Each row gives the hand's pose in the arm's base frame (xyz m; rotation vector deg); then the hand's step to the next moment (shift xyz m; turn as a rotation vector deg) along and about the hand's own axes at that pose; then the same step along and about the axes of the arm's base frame.
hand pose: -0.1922 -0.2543 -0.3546 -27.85 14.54 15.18
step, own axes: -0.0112 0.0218 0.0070 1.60 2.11 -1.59
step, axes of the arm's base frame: -0.0160 0.0199 0.0001 0.56 1.32 -2.73
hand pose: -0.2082 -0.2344 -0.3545 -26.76 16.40 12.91
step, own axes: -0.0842 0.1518 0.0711 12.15 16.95 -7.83
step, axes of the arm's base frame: -0.1053 0.1531 0.0257 4.95 12.84 -17.52
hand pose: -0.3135 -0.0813 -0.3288 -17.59 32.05 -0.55
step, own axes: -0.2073 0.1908 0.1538 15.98 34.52 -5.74
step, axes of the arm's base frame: -0.1095 0.2448 0.1763 8.00 29.85 -22.91
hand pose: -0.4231 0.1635 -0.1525 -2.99 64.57 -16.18
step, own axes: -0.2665 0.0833 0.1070 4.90 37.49 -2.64
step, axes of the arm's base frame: 0.0062 0.1358 0.2663 6.96 35.16 -12.33
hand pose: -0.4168 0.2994 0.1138 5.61 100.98 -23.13
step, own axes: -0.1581 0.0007 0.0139 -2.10 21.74 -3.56
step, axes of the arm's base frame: 0.0501 0.0201 0.1492 3.30 21.79 -2.05
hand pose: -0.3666 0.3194 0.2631 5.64 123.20 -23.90
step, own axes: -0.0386 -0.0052 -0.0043 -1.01 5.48 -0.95
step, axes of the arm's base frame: 0.0178 -0.0002 0.0349 1.07 5.55 -0.10
